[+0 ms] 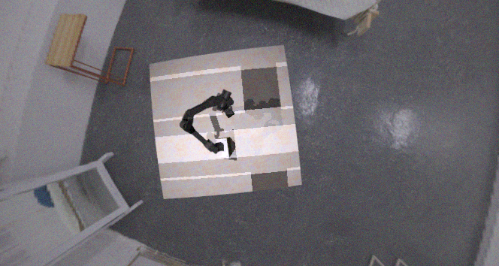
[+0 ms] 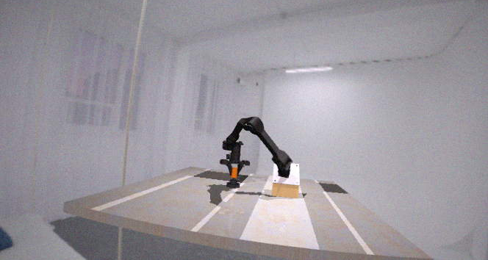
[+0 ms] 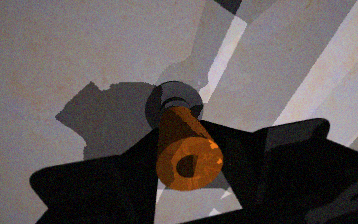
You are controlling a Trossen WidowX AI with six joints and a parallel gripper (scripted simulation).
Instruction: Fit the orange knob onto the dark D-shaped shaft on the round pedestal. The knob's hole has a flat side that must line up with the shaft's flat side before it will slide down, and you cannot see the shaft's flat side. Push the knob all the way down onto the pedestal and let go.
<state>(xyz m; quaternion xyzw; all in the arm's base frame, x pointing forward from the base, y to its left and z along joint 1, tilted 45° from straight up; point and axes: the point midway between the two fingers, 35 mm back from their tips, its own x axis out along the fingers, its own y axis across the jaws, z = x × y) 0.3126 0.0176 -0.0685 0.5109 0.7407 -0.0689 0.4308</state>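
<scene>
Right now the orange knob is 20 mm above my gripper tip. The rest, counted from my gripper tip: dark round pedestal: 40 mm below.
</scene>
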